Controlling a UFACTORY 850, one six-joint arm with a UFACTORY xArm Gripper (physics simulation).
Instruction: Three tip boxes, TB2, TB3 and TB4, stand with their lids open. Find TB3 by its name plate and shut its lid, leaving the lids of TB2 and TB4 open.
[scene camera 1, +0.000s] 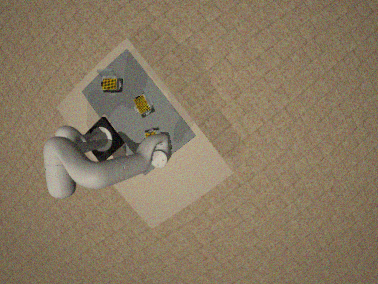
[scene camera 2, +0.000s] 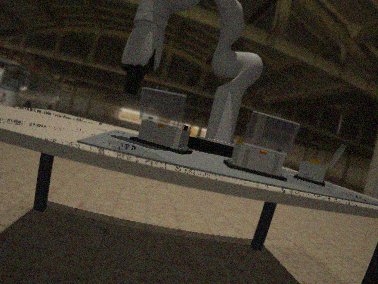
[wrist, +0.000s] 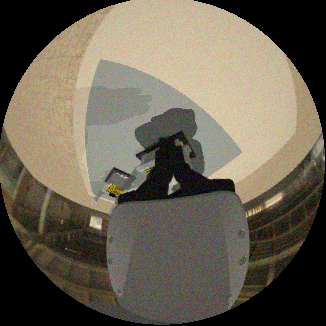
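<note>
Three tip boxes with yellow racks stand apart; their name plates are unreadable, so I cannot tell which is TB3. The near box (scene camera 1: 151, 133) (scene camera 2: 161, 134) (wrist: 147, 170) has its clear lid (scene camera 2: 162, 105) upright. The middle box (scene camera 1: 143, 105) (scene camera 2: 259, 156) (wrist: 114, 189) has its lid (scene camera 2: 274, 131) upright. The far box (scene camera 1: 110, 84) (scene camera 2: 311, 171) has its lid (scene camera 2: 337, 156) open and leaning back. My gripper (scene camera 2: 132, 93) (wrist: 168, 145) is shut and empty, its tips close to the top of the near box's lid in scene camera 2; contact is unclear. It hides much of that box in the wrist view.
The boxes stand on a grey mat (scene camera 1: 172, 125) (scene camera 2: 107, 141) (wrist: 112, 80) on a pale table (scene camera 1: 200, 175) (scene camera 2: 30, 131) (wrist: 225, 65). The arm's black base plate (scene camera 1: 103, 122) is beside the mat. The arm covers part of the near box in scene camera 1.
</note>
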